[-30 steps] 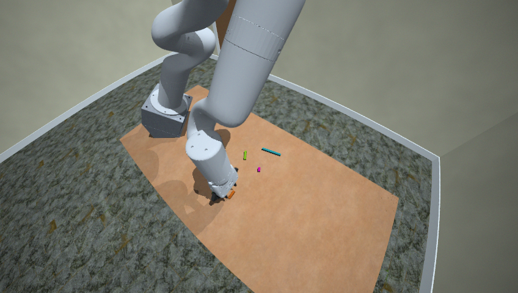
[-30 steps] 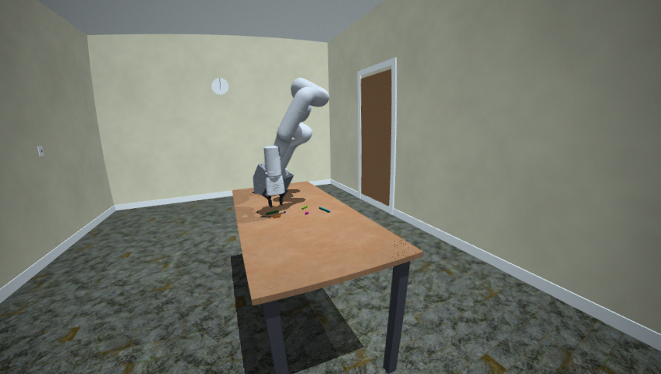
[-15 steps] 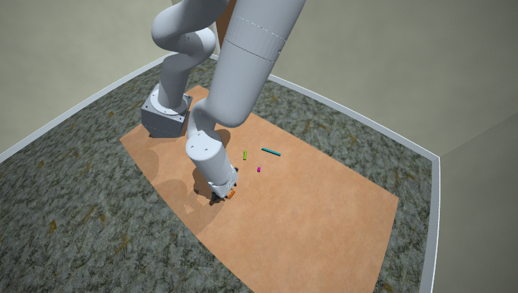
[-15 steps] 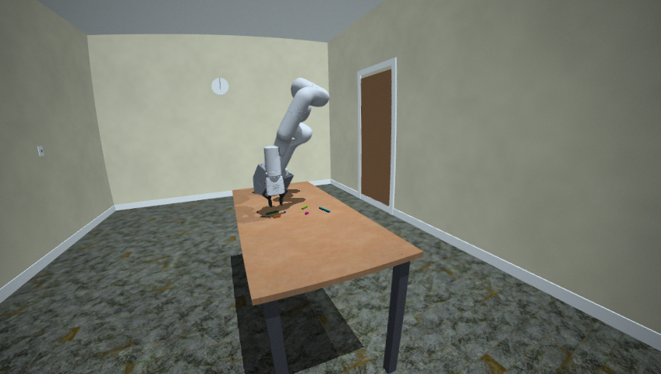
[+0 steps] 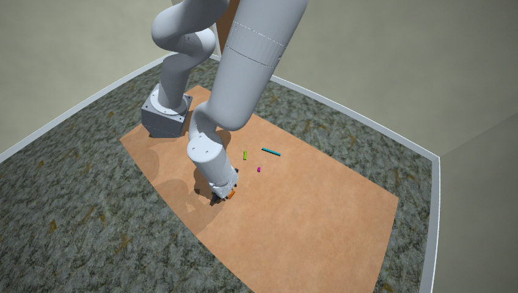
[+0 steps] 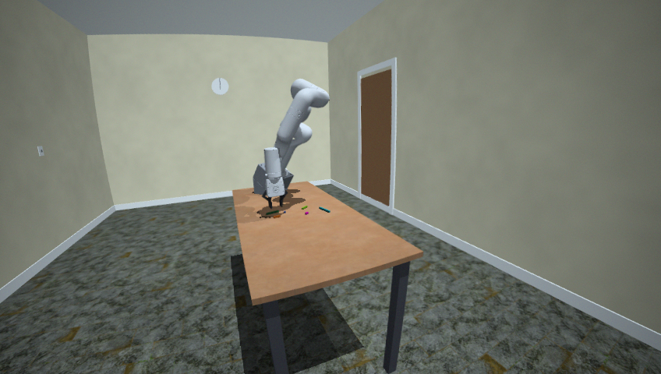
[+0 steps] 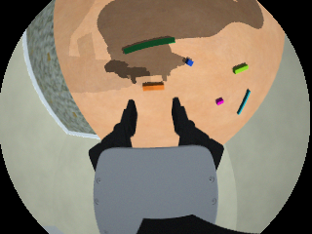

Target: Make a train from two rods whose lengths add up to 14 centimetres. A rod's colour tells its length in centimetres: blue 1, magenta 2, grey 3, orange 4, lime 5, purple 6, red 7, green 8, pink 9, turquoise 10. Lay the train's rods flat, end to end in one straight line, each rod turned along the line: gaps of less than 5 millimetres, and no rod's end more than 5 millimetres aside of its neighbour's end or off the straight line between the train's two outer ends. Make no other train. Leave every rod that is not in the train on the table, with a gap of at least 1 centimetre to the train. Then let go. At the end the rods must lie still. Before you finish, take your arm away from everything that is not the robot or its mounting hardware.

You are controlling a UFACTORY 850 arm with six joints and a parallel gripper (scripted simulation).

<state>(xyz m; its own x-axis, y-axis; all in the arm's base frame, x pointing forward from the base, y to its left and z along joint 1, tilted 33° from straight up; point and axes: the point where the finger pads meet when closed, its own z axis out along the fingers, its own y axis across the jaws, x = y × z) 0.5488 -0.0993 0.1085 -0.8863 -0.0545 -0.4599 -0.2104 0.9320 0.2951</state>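
Now: hand 7 cm above the orange rod. Round my hand: small blue rod (7 cm below, 6 cm behind, 5 cm to the left); magenta rod (17 cm to the left, 7 cm below); green rod (8 cm behind, 7 cm below, 2 cm to the right).
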